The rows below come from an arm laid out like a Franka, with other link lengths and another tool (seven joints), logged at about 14 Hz.
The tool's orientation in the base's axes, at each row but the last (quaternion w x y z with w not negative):
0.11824 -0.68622 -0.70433 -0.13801
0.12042 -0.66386 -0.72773 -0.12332
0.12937 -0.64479 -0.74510 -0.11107
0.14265 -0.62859 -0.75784 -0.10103
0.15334 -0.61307 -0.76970 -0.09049
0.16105 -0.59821 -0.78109 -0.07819
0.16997 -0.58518 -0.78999 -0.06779
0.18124 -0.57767 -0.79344 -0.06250
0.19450 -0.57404 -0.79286 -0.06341
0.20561 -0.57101 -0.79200 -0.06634
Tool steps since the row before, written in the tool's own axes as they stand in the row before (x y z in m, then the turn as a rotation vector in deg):
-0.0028 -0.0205 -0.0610 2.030 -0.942 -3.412
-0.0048 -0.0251 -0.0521 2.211 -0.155 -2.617
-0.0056 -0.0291 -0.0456 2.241 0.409 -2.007
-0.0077 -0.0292 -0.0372 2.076 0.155 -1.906
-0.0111 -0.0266 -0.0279 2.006 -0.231 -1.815
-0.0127 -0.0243 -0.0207 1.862 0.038 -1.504
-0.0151 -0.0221 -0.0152 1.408 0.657 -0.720
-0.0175 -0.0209 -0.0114 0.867 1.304 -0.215
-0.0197 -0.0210 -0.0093 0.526 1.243 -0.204
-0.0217 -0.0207 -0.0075 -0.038 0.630 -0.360
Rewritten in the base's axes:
-0.0218 -0.0248 0.0553 -1.081 0.660 3.879
-0.0240 -0.0244 0.0469 -0.322 1.169 3.208
-0.0258 -0.0246 0.0411 0.202 1.481 2.643
-0.0240 -0.0250 0.0330 -0.029 1.314 2.498
-0.0201 -0.0255 0.0236 -0.401 1.190 2.407
-0.0171 -0.0247 0.0167 -0.159 1.230 2.048
-0.0142 -0.0250 0.0110 0.396 1.250 1.101
-0.0125 -0.0260 0.0066 1.040 1.132 0.367
-0.0122 -0.0274 0.0036 1.071 0.814 0.235
-0.0117 -0.0286 0.0008 0.687 0.058 0.229

